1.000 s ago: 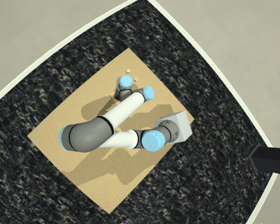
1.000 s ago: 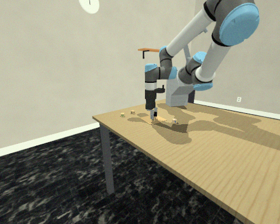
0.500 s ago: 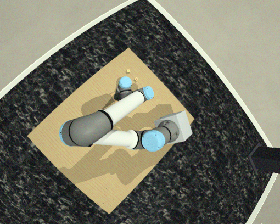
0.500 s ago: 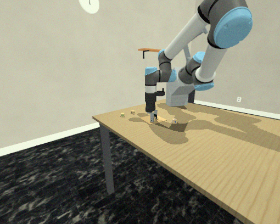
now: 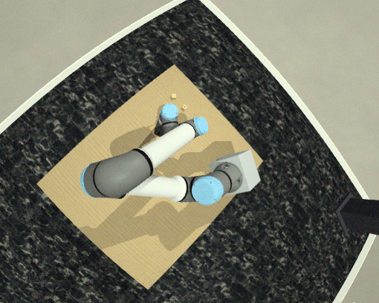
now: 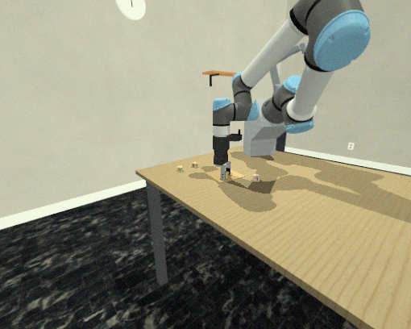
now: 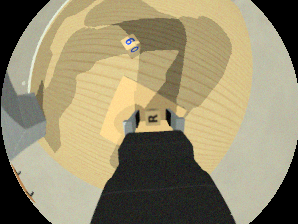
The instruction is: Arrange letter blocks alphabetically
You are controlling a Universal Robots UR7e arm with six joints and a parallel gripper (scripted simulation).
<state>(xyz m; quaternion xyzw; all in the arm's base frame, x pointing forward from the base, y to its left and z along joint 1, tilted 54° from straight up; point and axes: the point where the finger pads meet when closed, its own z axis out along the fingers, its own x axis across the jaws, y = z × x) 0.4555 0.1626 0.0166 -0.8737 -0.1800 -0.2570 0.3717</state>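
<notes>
My gripper is now 30 mm to the left of the mat, 20 mm above it and 10 mm past it.
</notes>
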